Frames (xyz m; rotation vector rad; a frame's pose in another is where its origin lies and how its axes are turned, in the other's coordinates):
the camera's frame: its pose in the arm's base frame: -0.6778 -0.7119 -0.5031 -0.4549 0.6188 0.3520
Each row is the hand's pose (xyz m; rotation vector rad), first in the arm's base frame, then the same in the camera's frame.
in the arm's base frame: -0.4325 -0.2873 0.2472 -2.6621 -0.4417 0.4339
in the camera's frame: -0.2048 0.0243 0.8723 -2.3012 -0.1962 -0.5483
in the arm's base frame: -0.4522 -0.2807 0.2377 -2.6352 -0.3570 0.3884
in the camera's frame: -0.2127 0.0415 0.8594 -2.2402 -0.1354 -0.5700
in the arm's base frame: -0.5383 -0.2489 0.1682 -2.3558 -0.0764 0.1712
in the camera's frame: -0.2293 0.1274 0.7846 -1.8510 0.0036 -0.6793
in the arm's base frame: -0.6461 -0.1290 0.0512 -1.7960 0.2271 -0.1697
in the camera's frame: -0.2169 0.3117 0.7098 -1.1721 0.1197 -0.8402
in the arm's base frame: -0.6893 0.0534 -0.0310 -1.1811 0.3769 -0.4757
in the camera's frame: -0.1660 0.5095 0.7222 -0.4836 0.1375 -0.9714
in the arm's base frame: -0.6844 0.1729 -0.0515 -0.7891 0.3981 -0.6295
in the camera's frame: -0.1281 0.6143 0.7701 -0.0651 0.0960 -1.0258
